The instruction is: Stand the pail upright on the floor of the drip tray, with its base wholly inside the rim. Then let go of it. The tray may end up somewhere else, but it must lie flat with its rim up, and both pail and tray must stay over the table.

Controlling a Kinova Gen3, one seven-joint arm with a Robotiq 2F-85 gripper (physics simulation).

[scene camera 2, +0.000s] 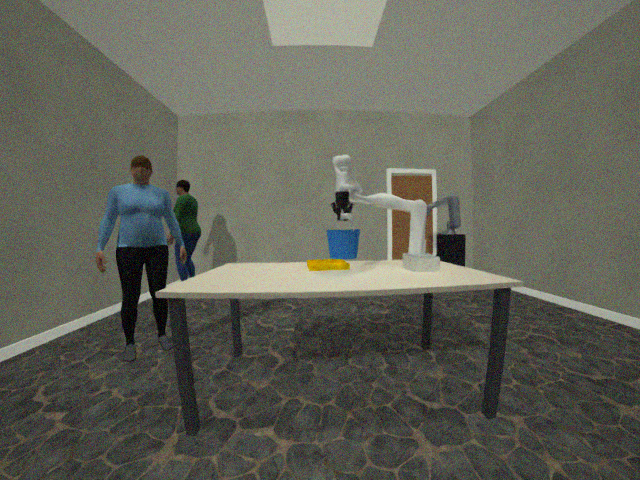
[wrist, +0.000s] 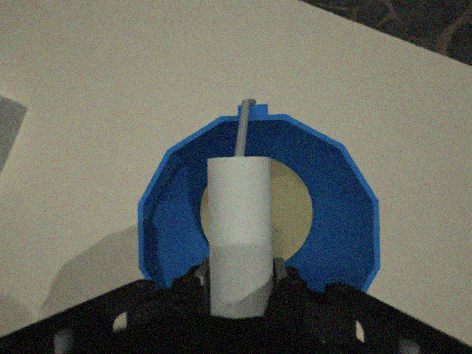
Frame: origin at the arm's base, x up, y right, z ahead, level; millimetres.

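Seen in the pictures: gripper, fingertip midpoint: (scene camera 2: 342,221) (wrist: 244,274); arm's base, origin of the base link: (scene camera 2: 415,254).
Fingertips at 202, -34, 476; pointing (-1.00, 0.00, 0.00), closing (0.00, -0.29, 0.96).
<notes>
Offsets run from my fingertips to a thing's top centre, as dx, dy, dz. "spot": to the spot under its first point. Level surfaces: height alone.
The blue pail @[spot: -116, -92, +21] (scene camera 2: 343,243) (wrist: 345,210) hangs upright in the air, its base above the table top in the scene view. My gripper (scene camera 2: 342,214) (wrist: 244,274) is shut on the white grip of the pail's handle @[spot: +42, -43, -12] (wrist: 240,205), above the pail's opening. The yellow drip tray @[-264, +287, +39] (scene camera 2: 328,265) lies flat on the table. In the scene view it is lower than the pail and reaches farther left, with part of it below the pail's base. How far apart they are in depth is unclear. The tray does not show in the wrist view.
The pale table @[dx -297] (scene camera 2: 248,281) (wrist: 125,60) has an edge at the wrist view's upper right, with dark floor (wrist: 425,25) beyond. The arm's white base (scene camera 2: 420,262) stands at the right rear of the table. Two people (scene camera 2: 142,217) (scene camera 2: 187,222) stand to the left, off the table.
</notes>
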